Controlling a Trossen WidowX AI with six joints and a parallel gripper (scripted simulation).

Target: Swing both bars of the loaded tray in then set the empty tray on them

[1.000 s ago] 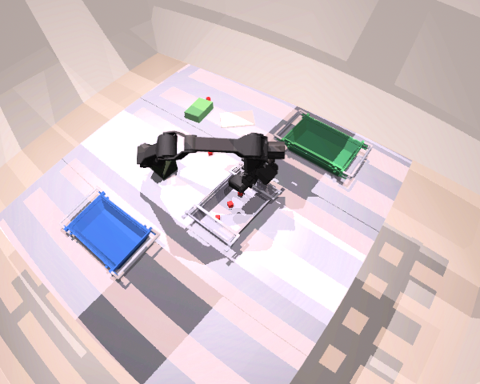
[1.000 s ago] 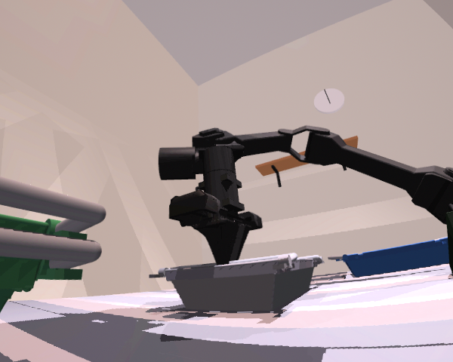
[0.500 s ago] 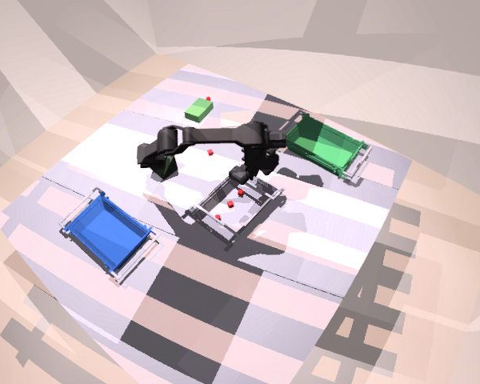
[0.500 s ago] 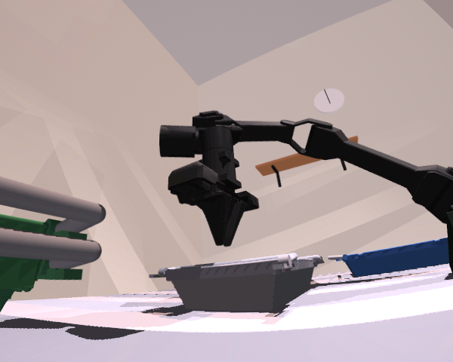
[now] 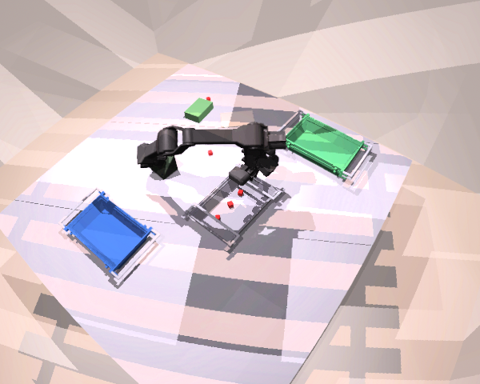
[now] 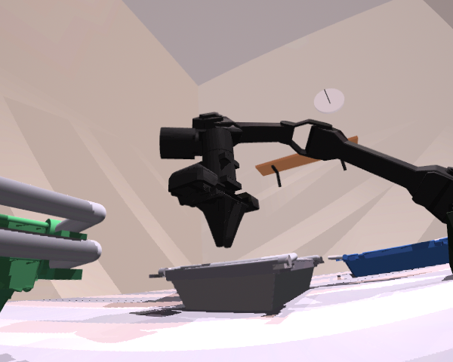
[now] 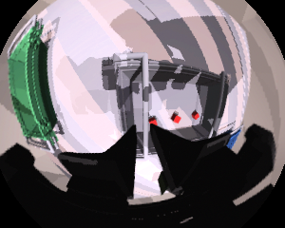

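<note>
My gripper tip is 240 mm past the blue tray, 490 mm to the left of it and 40 mm above it. The rest, counted from my gripper tip: flat plate 330 mm behind, 260 mm to the left, 80 mm below; then green box 500 mm behind, 180 mm to the left, 70 mm below.
</note>
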